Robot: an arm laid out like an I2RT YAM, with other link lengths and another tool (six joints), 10 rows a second.
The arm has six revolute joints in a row. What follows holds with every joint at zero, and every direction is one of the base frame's. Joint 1 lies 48.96 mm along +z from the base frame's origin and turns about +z. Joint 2 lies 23.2 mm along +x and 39.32 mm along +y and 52.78 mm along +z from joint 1 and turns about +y. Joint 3 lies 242.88 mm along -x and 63.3 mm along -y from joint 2 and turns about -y. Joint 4 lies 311.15 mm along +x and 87.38 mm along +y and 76.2 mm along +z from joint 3 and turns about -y. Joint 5 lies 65.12 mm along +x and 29.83 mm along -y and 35.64 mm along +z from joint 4 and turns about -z. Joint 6 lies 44.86 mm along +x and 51.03 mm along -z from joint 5 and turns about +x. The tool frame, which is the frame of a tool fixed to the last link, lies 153 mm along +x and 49 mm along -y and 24 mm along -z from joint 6; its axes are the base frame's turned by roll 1.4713, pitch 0.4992 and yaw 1.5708 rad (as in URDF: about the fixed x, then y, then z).
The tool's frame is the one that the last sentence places.
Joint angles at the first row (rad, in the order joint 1, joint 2, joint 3, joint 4, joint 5, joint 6):
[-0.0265, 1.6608, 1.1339, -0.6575, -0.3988, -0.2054]
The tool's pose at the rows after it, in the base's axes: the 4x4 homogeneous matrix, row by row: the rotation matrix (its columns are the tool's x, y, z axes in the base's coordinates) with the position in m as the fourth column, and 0 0 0 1 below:
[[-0.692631, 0.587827, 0.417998, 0.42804], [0.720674, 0.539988, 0.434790, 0.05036], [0.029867, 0.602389, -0.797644, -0.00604], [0, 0, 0, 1]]
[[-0.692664, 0.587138, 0.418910, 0.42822], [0.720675, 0.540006, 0.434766, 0.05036], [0.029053, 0.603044, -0.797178, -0.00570], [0, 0, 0, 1]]
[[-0.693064, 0.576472, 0.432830, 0.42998], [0.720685, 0.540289, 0.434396, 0.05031], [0.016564, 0.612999, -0.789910, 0.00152], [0, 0, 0, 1]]
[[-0.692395, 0.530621, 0.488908, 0.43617], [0.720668, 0.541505, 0.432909, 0.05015], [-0.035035, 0.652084, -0.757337, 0.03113], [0, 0, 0, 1]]
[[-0.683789, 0.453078, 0.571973, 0.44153], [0.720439, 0.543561, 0.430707, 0.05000], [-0.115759, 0.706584, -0.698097, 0.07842], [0, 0, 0, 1]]
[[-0.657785, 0.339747, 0.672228, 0.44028], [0.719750, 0.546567, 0.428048, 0.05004], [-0.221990, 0.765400, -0.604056, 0.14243], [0, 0, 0, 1]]
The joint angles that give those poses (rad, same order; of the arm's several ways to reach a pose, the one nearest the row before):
[-0.0265, 1.6608, 1.1339, -0.6575, -0.3988, -0.2054]
[-0.0265, 1.6600, 1.1340, -0.6571, -0.3988, -0.2054]
[-0.0265, 1.6421, 1.1339, -0.6575, -0.3988, -0.2054]
[-0.0265, 1.5696, 1.1339, -0.6575, -0.3988, -0.2054]
[-0.0265, 1.4555, 1.1339, -0.6575, -0.3988, -0.2054]
[-0.0265, 1.3021, 1.1339, -0.6571, -0.3988, -0.2054]

